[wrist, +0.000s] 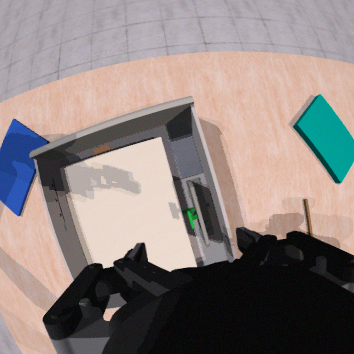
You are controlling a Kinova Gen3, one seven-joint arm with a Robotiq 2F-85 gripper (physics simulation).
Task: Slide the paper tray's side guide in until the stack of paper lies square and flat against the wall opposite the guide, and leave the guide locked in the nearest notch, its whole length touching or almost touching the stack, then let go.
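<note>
The paper tray is a grey open box, turned slightly in the wrist view. A cream stack of paper lies in it, with a narrow grey strip between its left edge and the left wall. The side guide, an upright grey plate with a green latch, stands at the right inside the tray. A gap shows between the plate and the stack's right edge. My gripper is open and empty, its fingers spread over the tray's near part. The gripper hides the tray's near end and the stack's near edge.
A blue block lies left of the tray, and a teal block lies at the right. A thin brown stick is near my right finger, partly hidden. The wooden table ends at a curved far edge before the tiled floor.
</note>
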